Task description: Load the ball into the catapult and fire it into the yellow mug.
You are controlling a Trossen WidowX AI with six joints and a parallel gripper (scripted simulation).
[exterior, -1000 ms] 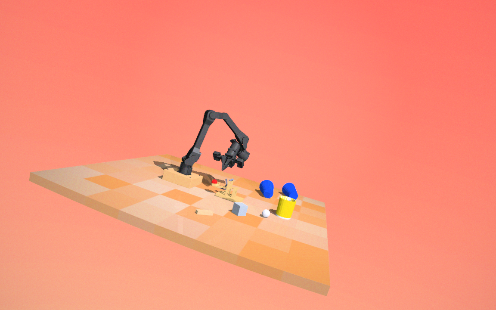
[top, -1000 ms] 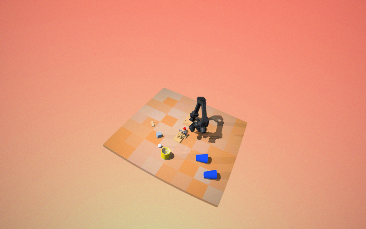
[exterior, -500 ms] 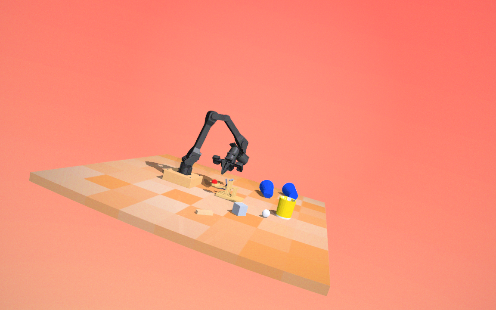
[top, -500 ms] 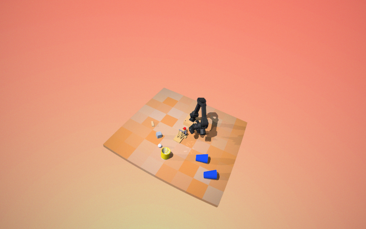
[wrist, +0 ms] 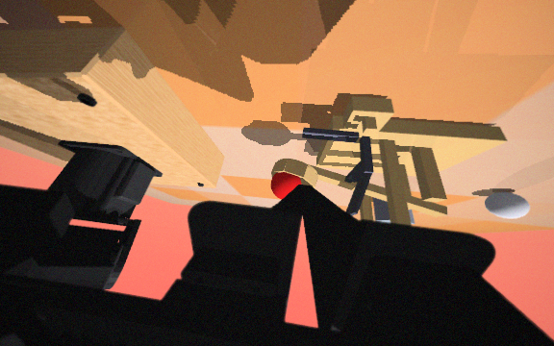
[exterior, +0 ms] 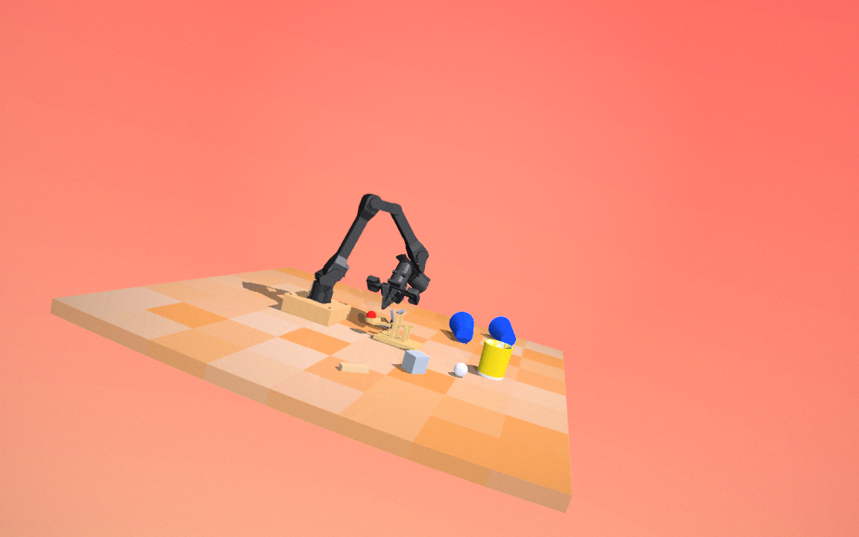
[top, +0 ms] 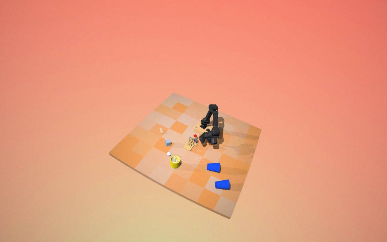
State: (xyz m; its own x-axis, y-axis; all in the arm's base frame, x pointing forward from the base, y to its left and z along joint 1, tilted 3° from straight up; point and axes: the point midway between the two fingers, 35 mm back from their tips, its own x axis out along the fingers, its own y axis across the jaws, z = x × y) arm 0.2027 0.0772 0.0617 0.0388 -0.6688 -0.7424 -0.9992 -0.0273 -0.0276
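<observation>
Now: gripper tip 5 cm to the left of the red ball, 2 cm above it and 1 cm past it. From my gripper tip the other things lie so: wooden catapult (6 cm ahead, 3 cm to the right, 3 cm below); then grey cube (24 cm to the right, 22 cm ahead, 6 cm below); then catapult frame (8 cm ahead, 5 cm to the right).
</observation>
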